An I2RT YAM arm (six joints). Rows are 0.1 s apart.
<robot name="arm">
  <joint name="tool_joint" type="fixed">
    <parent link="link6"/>
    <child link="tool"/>
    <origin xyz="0 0 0" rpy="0 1.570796 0"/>
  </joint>
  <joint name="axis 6" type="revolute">
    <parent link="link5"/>
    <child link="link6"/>
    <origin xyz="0.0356 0 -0.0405" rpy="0 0 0"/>
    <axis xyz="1 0 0"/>
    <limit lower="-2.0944" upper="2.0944"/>
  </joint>
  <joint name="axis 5" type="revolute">
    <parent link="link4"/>
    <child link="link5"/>
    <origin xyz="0.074 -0.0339 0.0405" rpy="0 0 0"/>
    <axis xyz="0 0 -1"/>
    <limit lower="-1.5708" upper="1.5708"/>
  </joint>
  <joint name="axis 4" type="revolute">
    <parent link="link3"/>
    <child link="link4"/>
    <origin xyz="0.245 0.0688 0.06" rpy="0 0 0"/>
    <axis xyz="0 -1 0"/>
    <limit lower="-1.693" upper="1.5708"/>
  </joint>
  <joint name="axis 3" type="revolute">
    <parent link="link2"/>
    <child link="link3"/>
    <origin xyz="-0.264 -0.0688 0" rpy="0 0 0"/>
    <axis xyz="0 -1 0"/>
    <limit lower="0" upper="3.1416"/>
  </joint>
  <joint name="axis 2" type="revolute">
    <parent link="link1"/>
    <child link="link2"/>
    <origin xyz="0.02 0.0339 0.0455" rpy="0 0 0"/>
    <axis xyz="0 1 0"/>
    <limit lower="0" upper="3.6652"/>
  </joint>
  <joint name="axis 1" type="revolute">
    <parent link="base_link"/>
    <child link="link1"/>
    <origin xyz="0 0 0.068" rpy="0 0 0"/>
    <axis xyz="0 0 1"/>
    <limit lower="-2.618" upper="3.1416"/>
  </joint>
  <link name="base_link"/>
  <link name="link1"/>
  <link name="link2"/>
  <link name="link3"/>
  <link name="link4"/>
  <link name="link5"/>
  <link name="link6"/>
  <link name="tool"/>
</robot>
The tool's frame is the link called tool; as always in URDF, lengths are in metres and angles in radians.
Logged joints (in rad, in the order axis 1, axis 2, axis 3, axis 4, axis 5, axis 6), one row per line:
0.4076 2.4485 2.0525 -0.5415 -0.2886 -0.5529
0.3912 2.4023 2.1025 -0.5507 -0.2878 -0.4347
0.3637 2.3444 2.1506 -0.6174 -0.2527 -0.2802
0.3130 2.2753 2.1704 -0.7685 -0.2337 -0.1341
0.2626 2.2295 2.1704 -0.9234 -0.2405 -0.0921
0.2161 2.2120 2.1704 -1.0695 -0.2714 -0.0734
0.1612 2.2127 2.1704 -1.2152 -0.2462 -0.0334
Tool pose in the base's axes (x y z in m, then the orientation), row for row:
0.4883 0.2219 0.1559 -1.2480 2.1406 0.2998
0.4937 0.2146 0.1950 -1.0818 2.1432 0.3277
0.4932 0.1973 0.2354 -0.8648 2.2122 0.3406
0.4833 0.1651 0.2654 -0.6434 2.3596 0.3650
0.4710 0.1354 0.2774 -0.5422 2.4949 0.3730
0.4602 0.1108 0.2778 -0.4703 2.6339 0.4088
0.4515 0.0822 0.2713 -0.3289 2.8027 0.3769
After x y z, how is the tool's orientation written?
As a rotation vector, in radians.
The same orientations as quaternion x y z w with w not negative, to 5 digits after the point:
-0.47419 0.81334 0.11391 0.31726
-0.41796 0.82804 0.12661 0.35161
-0.33588 0.85920 0.13229 0.36258
-0.24578 0.90136 0.13943 0.32818
-0.20191 0.92909 0.13890 0.27701
-0.16967 0.95021 0.14748 0.21578
-0.11427 0.97378 0.13095 0.14677

